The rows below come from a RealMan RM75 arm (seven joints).
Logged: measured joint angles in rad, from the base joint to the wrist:
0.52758 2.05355 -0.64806 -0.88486 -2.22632 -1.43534 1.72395
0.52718 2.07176 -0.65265 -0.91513 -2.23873 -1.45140 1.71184
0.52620 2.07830 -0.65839 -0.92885 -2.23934 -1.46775 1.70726
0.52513 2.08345 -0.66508 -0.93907 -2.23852 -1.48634 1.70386
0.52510 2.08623 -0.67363 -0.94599 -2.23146 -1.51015 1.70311
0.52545 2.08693 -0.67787 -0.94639 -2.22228 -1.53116 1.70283
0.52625 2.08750 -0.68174 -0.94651 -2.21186 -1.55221 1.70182
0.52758 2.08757 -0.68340 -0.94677 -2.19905 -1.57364 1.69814
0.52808 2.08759 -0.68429 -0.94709 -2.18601 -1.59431 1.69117
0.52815 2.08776 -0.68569 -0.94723 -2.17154 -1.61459 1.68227
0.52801 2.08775 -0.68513 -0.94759 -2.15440 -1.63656 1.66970
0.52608 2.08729 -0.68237 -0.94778 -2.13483 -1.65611 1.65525
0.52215 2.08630 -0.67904 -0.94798 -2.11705 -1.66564 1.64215
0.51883 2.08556 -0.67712 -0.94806 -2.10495 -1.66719 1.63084
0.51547 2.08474 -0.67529 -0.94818 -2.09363 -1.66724 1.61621
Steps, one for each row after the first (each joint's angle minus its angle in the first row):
-0.00040 0.01821 -0.00459 -0.03027 -0.01241 -0.01606 -0.01211
-0.00138 0.02475 -0.01033 -0.04399 -0.01302 -0.03241 -0.01669
-0.00245 0.02990 -0.01702 -0.05421 -0.01220 -0.05100 -0.02009
-0.00248 0.03268 -0.02557 -0.06113 -0.00514 -0.07481 -0.02084
-0.00213 0.03338 -0.02981 -0.06153 0.00404 -0.09582 -0.02112
-0.00133 0.03395 -0.03368 -0.06165 0.01446 -0.11687 -0.02213
0.00000 0.03402 -0.03534 -0.06191 0.02727 -0.13830 -0.02581
0.00050 0.03404 -0.03623 -0.06223 0.04031 -0.15897 -0.03278
0.00057 0.03421 -0.03763 -0.06237 0.05478 -0.17925 -0.04168
0.00043 0.03420 -0.03707 -0.06273 0.07192 -0.20122 -0.05425
-0.00150 0.03374 -0.03431 -0.06292 0.09149 -0.22077 -0.06870
-0.00543 0.03275 -0.03098 -0.06312 0.10927 -0.23030 -0.08180
-0.00875 0.03201 -0.02906 -0.06320 0.12137 -0.23185 -0.09311
-0.01211 0.03119 -0.02723 -0.06332 0.13269 -0.23190 -0.10774

